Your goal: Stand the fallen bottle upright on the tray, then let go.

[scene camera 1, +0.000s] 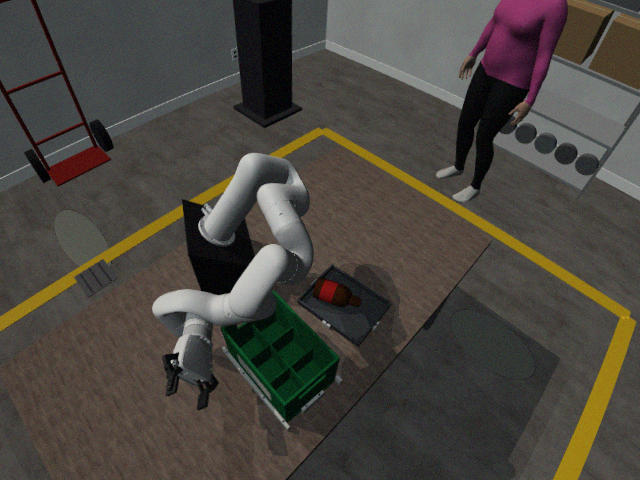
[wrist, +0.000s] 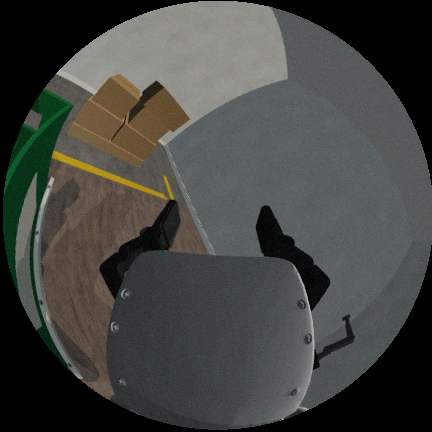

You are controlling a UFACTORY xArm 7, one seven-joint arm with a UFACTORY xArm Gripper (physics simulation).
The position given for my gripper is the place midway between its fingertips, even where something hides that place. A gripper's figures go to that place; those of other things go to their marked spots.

Labels:
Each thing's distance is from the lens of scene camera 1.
my gripper (scene camera 1: 186, 401): 94 cm
brown bottle (scene camera 1: 326, 290): 122 cm

